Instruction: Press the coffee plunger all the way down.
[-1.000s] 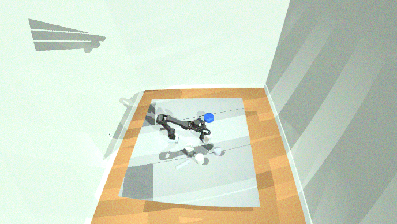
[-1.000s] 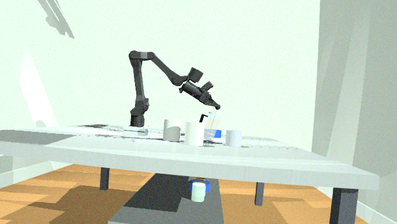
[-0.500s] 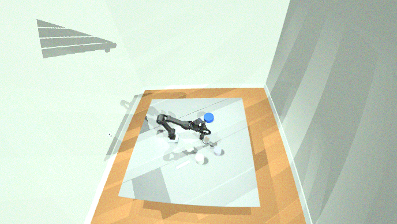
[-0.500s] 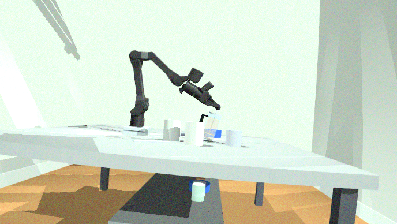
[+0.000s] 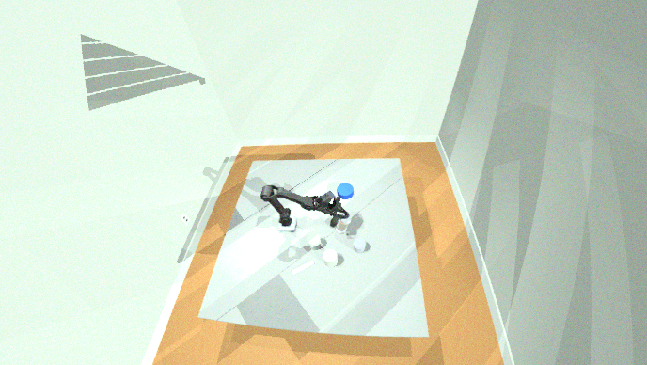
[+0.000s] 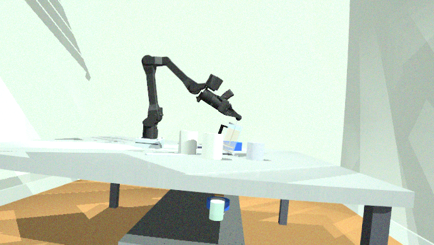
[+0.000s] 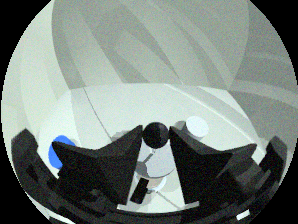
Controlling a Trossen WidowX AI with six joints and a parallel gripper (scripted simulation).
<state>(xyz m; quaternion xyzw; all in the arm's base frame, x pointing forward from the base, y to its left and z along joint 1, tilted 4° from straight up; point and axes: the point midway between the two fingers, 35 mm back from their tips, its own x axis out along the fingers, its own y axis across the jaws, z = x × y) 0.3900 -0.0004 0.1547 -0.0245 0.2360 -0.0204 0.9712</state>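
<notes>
The coffee press is 40 mm behind my gripper tip, 10 mm to the left of it and 80 mm below it. From my gripper tip the other things lie so: flat white strip (270 mm behind, 280 mm to the right, 170 mm below); pale cup (70 mm behind, 20 mm to the right, 440 mm below).
</notes>
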